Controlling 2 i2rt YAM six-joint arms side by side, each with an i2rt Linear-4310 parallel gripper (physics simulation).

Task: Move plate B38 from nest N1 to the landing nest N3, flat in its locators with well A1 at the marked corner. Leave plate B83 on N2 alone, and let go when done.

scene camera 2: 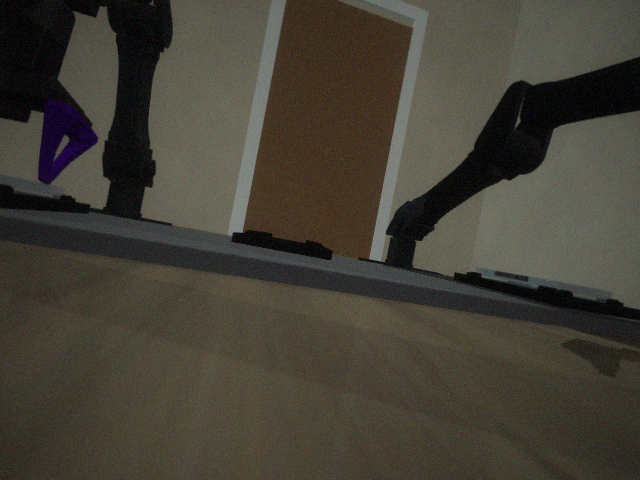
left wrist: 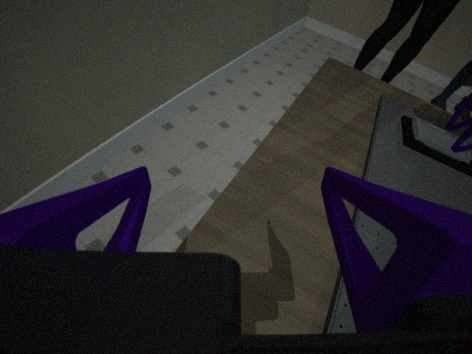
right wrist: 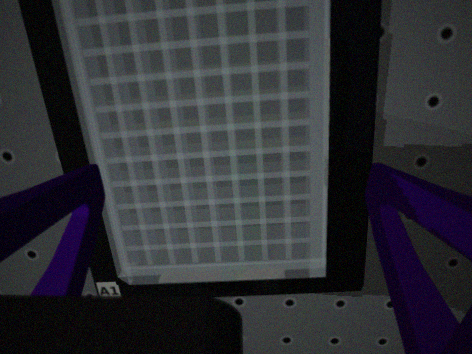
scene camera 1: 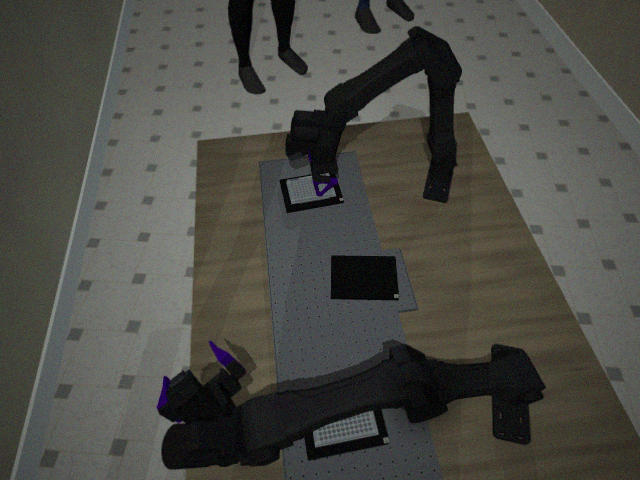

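Observation:
One clear well plate (scene camera 1: 299, 190) (left wrist: 434, 136) (right wrist: 220, 150) lies in a black nest at the back, its A1 tag (right wrist: 108, 289) by the near corner in the right wrist view. My right gripper (scene camera 1: 316, 181) (right wrist: 235, 178) is open above it, a finger toward each long side, not gripping. Another plate (scene camera 1: 348, 428) (scene camera 2: 547, 284) sits in a front nest, partly hidden under my left arm. The middle black nest (scene camera 1: 364, 277) (scene camera 2: 281, 244) holds no plate, with a white tag at its lower right corner. Plate and nest numbers are unreadable. My left gripper (scene camera 1: 188, 361) (left wrist: 236, 176) is open and empty, beyond the grey board's left edge.
The nests stand on a grey perforated board (scene camera 1: 310, 320) on a wooden table (scene camera 1: 465, 248). My left arm (scene camera 1: 330, 403) stretches across the front of the board, over part of the front nest. People's legs (scene camera 1: 240, 36) show behind the table.

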